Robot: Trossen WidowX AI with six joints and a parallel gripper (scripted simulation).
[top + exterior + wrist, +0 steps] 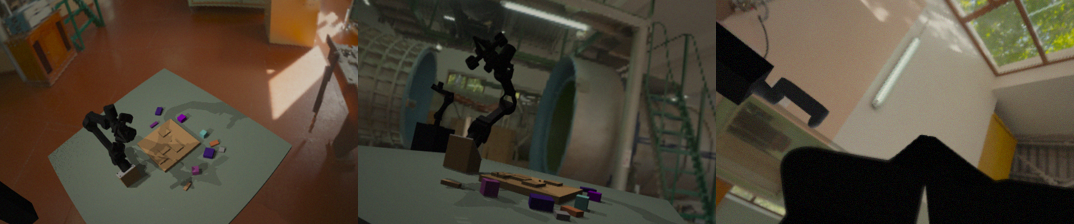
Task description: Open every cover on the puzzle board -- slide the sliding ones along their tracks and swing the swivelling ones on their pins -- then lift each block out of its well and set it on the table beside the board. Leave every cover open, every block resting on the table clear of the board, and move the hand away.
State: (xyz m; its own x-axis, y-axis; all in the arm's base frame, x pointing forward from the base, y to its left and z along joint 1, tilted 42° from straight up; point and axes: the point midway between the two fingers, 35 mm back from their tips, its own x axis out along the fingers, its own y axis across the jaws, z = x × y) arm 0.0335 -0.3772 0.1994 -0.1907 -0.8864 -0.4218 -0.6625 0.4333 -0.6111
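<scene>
The violet block is 50 cm ahead of my gripper tip, 49 cm below it and 26 cm to the left of it. Also, from my gripper tip: teal block (49 cm below, 49 cm ahead, 5 cm to the left); then magenta block (49 cm below, 26 cm ahead, 10 cm to the right); then orange block (50 cm below, 48 cm ahead, 5 cm to the right).
</scene>
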